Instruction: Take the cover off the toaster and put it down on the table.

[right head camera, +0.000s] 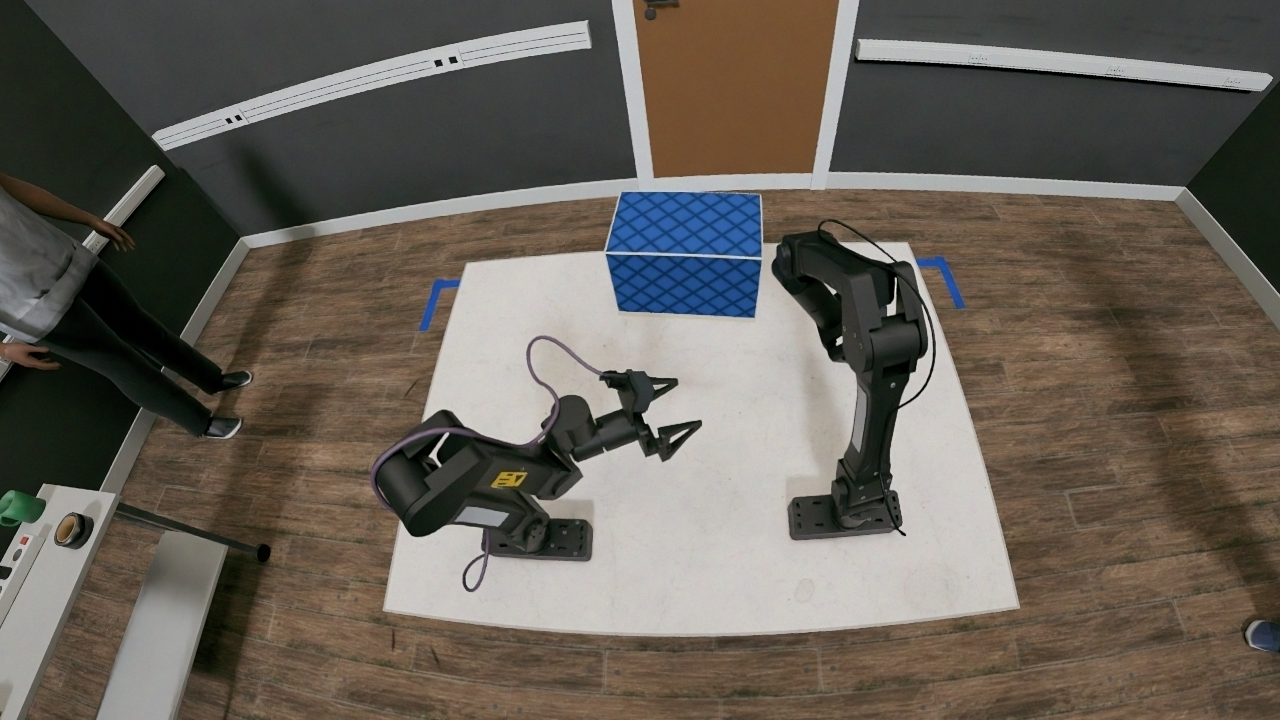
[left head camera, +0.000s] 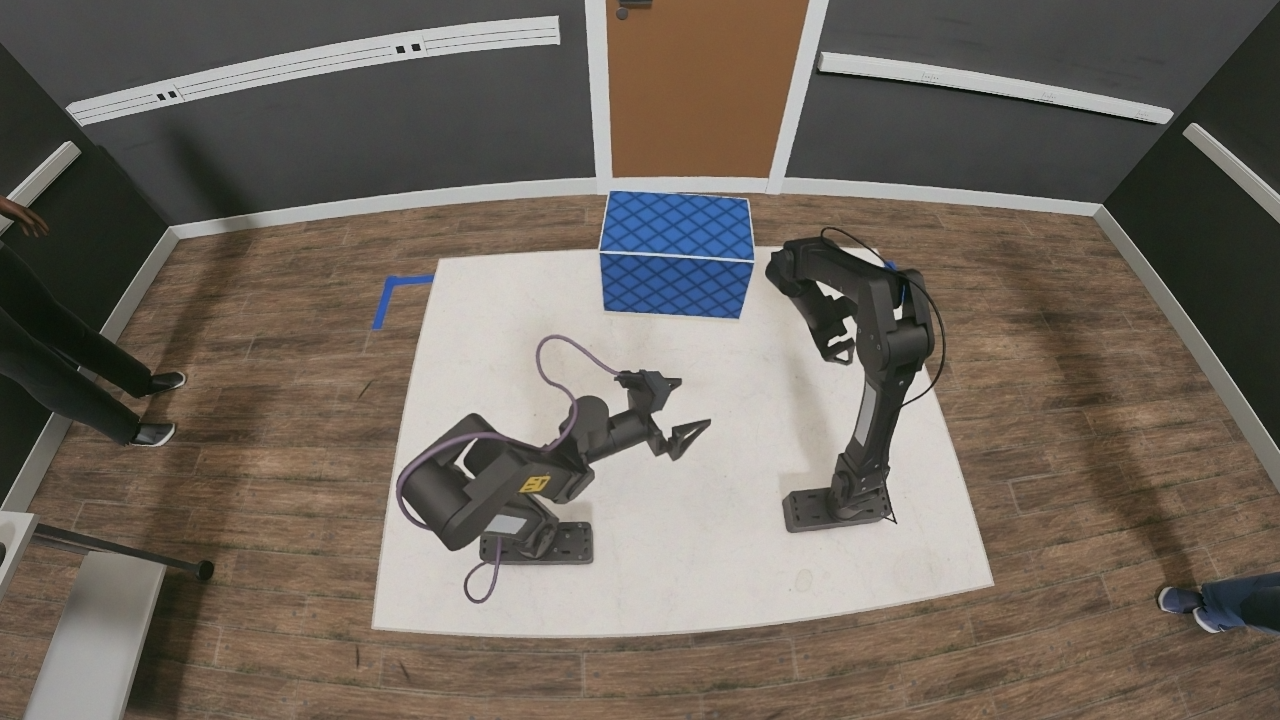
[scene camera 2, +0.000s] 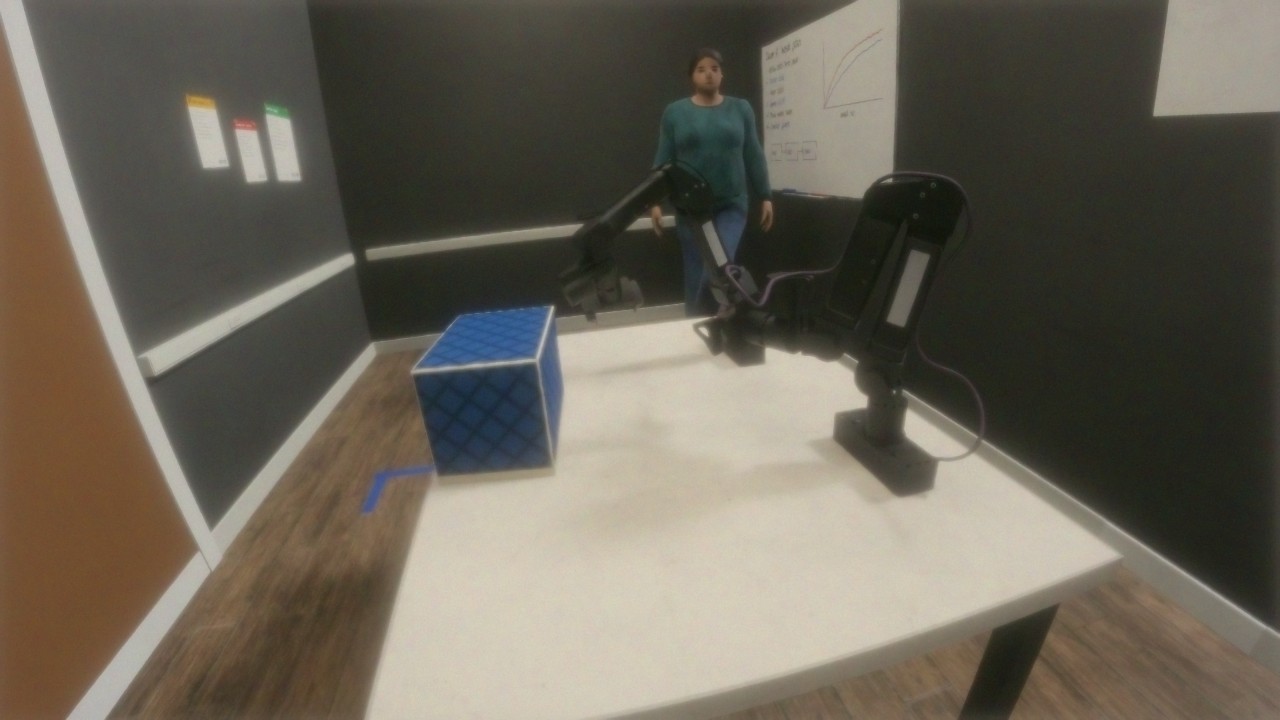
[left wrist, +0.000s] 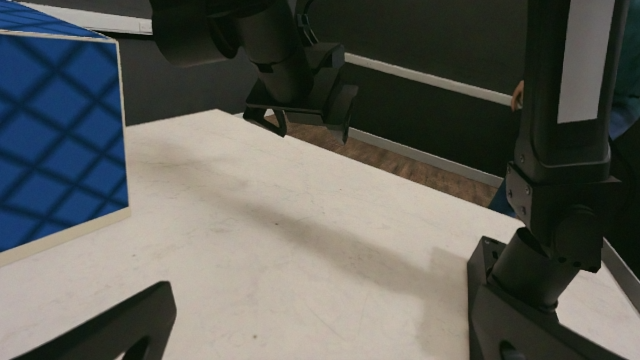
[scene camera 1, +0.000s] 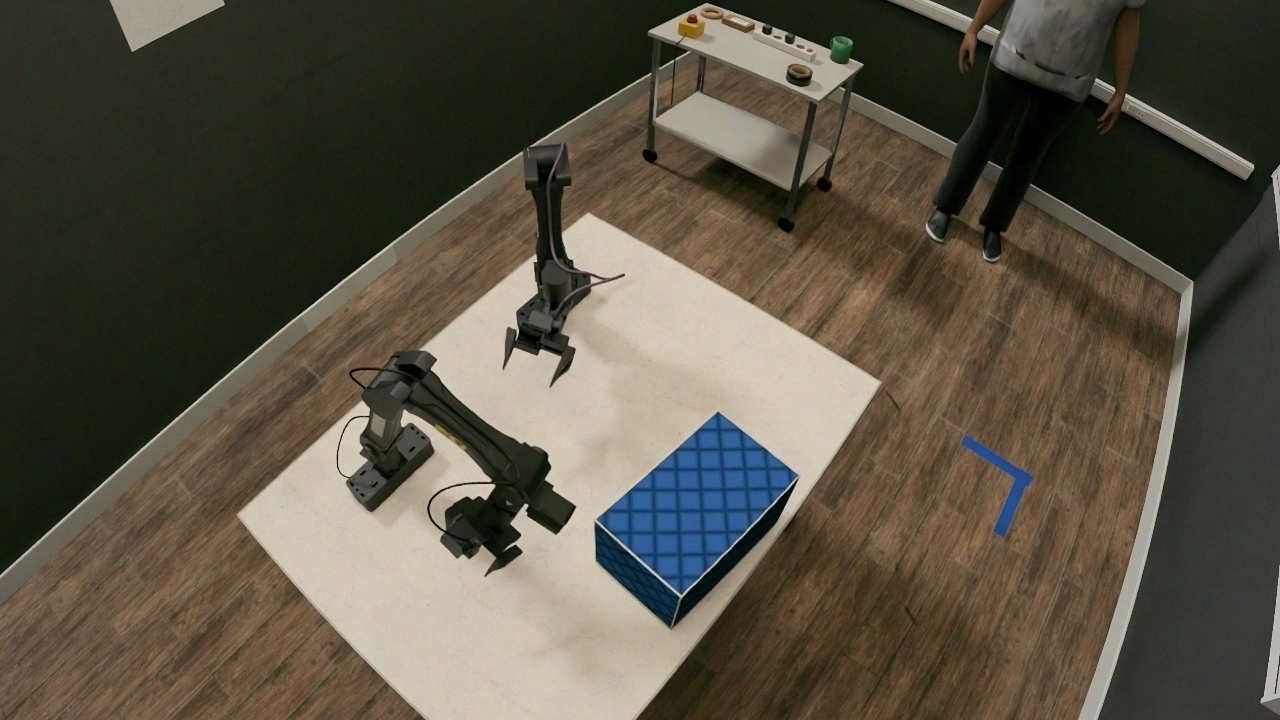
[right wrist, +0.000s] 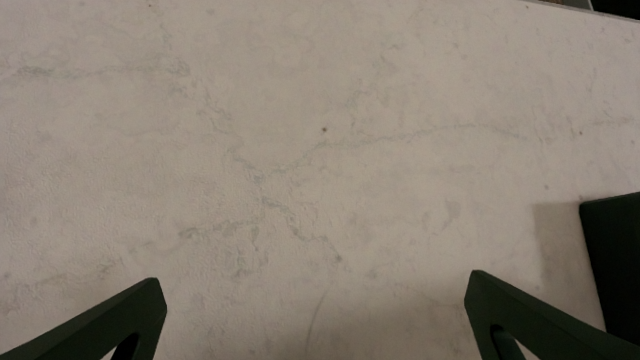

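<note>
The blue quilted cover with white edging (left head camera: 675, 282) (right head camera: 684, 284) (scene camera 1: 698, 501) (scene camera 2: 483, 416) stands upright as a box at the far edge of the white table (left head camera: 716, 555) (scene camera 2: 671, 582). The toaster does not show; the cover hides whatever is under it. Part of the cover (left wrist: 60, 135) shows at the left of the left wrist view. My left gripper (left head camera: 695, 402) (right head camera: 689, 402) (scene camera 1: 528, 376) is open and empty above the table's middle, nearer the front than the cover. My right gripper (left wrist: 313, 138) (right wrist: 315, 289) is open and empty above the table, to the right of the cover, pointing down.
The right arm's forearm and wrist bend down close to the cover's right side. The left arm's base (left head camera: 572, 543) and the right arm's base (left head camera: 810, 509) stand on the front part of the table. A cart (scene camera 1: 742, 134) and people stand away from the table.
</note>
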